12 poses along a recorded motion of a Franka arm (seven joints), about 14 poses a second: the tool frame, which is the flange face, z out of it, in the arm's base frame.
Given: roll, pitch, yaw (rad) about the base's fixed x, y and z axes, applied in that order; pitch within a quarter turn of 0, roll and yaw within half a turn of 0; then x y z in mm.
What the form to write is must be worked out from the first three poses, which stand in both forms.
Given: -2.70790 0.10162 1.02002 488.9 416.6 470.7
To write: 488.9 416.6 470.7 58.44 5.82 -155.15
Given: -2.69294 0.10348 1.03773 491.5 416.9 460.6
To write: 491.5 416.9 460.6 59.46 5.93 -154.29
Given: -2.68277 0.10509 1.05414 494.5 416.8 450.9
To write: 494.5 416.8 450.9 60.40 6.02 -153.71
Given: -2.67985 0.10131 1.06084 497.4 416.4 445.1
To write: 497.4 416.4 445.1 60.78 5.80 -153.54
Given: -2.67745 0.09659 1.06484 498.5 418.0 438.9
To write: 498.5 418.0 438.9 61.01 5.53 -153.41
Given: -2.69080 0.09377 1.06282 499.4 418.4 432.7
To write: 499.4 418.4 432.7 60.90 5.37 -154.17
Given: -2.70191 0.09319 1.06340 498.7 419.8 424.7
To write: 498.7 419.8 424.7 60.93 5.34 -154.81
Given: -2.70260 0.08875 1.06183 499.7 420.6 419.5
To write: 499.7 420.6 419.5 60.84 5.09 -154.85
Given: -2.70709 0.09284 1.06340 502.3 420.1 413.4
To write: 502.3 420.1 413.4 60.93 5.32 -155.10
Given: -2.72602 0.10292 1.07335 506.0 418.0 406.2
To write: 506.0 418.0 406.2 61.50 5.90 -156.19
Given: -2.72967 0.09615 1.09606 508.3 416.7 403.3
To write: 508.3 416.7 403.3 62.80 5.51 -156.40
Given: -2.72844 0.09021 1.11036 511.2 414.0 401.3
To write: 511.2 414.0 401.3 63.62 5.17 -156.33
